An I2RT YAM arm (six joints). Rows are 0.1 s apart.
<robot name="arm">
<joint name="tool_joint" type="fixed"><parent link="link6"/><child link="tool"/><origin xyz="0 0 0" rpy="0 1.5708 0"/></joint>
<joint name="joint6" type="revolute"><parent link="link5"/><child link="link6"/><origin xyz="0.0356 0 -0.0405" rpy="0 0 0"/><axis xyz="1 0 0"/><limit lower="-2.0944" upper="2.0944"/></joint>
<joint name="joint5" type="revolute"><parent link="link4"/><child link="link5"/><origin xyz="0.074 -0.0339 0.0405" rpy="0 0 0"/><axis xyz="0 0 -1"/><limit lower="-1.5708" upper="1.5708"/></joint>
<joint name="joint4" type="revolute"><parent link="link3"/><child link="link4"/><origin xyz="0.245 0.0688 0.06" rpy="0 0 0"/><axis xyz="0 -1 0"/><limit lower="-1.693" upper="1.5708"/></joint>
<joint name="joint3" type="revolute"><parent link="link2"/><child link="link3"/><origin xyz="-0.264 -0.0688 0" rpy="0 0 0"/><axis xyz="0 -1 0"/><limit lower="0" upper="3.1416"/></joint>
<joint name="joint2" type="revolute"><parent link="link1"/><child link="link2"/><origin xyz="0.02 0.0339 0.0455" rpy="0 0 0"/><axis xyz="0 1 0"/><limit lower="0" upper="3.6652"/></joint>
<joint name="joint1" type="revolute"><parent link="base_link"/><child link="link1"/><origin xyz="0 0 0.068" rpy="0 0 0"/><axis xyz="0 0 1"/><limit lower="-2.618" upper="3.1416"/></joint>
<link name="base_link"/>
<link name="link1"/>
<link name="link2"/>
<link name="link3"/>
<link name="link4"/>
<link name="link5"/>
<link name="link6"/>
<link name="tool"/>
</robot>
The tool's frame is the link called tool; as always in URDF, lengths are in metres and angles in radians.
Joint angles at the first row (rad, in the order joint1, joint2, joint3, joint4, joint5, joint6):
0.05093, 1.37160, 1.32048, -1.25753, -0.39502, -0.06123
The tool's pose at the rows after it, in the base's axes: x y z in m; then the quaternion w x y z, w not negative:
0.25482 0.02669 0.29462 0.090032 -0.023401 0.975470 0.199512
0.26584 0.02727 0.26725 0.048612 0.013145 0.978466 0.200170
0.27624 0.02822 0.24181 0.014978 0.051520 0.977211 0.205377
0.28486 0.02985 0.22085 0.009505 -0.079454 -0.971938 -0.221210
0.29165 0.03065 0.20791 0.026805 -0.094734 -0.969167 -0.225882
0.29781 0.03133 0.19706 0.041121 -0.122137 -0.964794 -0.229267
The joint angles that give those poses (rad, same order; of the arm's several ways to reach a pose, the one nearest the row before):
0.05091, 1.43111, 1.28766, -1.22434, -0.39464, 0.04366
0.05094, 1.49785, 1.24341, -1.18582, -0.39502, 0.10396
0.05091, 1.56538, 1.20868, -1.13698, -0.40799, 0.17222
0.05092, 1.62491, 1.18430, -1.08739, -0.44461, 0.22373
0.05093, 1.67259, 1.18279, -1.06604, -0.45872, 0.24929
0.05093, 1.71264, 1.18279, -1.04125, -0.47017, 0.30271

